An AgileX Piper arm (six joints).
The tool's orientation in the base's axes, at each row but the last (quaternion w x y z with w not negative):
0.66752, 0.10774, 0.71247, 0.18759
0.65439, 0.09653, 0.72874, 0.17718
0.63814, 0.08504, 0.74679, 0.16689
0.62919, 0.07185, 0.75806, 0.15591
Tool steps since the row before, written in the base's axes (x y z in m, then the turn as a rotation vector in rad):
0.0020, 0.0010, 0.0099, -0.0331, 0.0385, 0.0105
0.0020, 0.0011, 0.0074, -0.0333, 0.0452, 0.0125
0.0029, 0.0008, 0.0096, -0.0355, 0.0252, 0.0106
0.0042, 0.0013, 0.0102, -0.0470, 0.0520, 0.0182
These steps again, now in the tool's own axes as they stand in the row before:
-0.0088, 0.0048, 0.0017, 0.0088, 0.0424, -0.0285
-0.0066, 0.0037, 0.0015, 0.0095, 0.0494, -0.0279
-0.0091, 0.0039, 0.0017, 0.0048, 0.0303, -0.0327
-0.0099, 0.0042, 0.0027, 0.0082, 0.0590, -0.0412

